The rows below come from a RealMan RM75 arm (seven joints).
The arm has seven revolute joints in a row. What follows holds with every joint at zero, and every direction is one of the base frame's.
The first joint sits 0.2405 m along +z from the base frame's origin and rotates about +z.
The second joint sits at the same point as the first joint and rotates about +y.
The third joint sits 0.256 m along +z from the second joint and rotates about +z.
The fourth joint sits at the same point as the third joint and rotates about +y.
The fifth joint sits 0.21 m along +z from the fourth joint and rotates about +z.
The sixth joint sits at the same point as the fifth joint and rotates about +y.
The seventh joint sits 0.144 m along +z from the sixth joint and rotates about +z.
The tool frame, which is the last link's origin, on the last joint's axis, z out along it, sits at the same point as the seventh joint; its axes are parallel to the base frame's.
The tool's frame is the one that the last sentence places.
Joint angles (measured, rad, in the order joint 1, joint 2, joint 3, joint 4, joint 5, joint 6, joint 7), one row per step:
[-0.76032, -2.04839, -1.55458, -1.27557, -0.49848, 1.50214, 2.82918]
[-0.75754, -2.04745, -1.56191, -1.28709, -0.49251, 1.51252, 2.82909]
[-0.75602, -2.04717, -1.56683, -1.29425, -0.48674, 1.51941, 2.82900]
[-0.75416, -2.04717, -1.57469, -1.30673, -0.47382, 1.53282, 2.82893]
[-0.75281, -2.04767, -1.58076, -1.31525, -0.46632, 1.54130, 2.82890]
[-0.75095, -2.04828, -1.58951, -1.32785, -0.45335, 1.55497, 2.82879]
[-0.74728, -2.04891, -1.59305, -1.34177, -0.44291, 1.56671, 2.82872]
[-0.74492, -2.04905, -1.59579, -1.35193, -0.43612, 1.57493, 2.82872]
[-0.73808, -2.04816, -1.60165, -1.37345, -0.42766, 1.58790, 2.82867]
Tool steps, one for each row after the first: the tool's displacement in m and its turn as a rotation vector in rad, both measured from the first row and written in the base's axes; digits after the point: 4 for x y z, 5 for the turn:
[0.0001, 0.0000, 0.0030, 0.00503, 0.00245, 0.00110]
[0.0001, 0.0001, 0.0050, 0.00897, 0.00553, 0.00180]
[0.0000, 0.0001, 0.0084, 0.01560, 0.01414, 0.00245]
[0.0002, 0.0001, 0.0106, 0.02014, 0.01779, 0.00322]
[0.0002, 0.0001, 0.0141, 0.02720, 0.02555, 0.00483]
[0.0002, -0.0006, 0.0167, 0.03155, 0.03300, 0.00394]
[0.0004, -0.0011, 0.0186, 0.03494, 0.03771, 0.00298]
[0.0008, -0.0019, 0.0226, 0.04308, 0.04154, 0.00093]

